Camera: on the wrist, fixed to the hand. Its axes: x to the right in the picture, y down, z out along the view.
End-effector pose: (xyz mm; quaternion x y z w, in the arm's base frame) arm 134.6 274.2 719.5 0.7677 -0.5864 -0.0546 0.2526
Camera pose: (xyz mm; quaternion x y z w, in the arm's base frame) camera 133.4 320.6 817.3 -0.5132 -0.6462 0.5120 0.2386
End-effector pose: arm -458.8 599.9 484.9 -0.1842 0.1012 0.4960 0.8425
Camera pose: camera -500.7 557.1 394.7 0.0585 -0.4739 -0.7348 0.4818
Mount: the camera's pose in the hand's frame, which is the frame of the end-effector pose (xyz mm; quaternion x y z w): -22.7 36.7 -99.3 0.0227 0.3417 0.9394 0.0173
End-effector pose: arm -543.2 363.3 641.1 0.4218 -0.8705 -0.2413 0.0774
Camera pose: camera -520.8 364.9 747.0 -0.7263 -0.3903 0.2324 0.5159
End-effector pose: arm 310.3 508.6 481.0 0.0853 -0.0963 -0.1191 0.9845
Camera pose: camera 317.5 563.8 388.1 -0.0259 0.2519 0.9541 0.1599
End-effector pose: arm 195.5 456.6 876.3 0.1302 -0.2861 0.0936 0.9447
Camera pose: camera 218.9 518.8 790.9 -0.2770 0.1977 0.9400 0.0232
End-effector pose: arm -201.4 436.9 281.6 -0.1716 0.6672 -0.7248 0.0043
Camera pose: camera -213.5 534.1 235.5 0.8716 0.1578 -0.0823 0.4569
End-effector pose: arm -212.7 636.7 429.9 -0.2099 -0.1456 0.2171 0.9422
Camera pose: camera -208.8 623.0 322.6 0.1932 -0.5215 -0.8204 0.1331
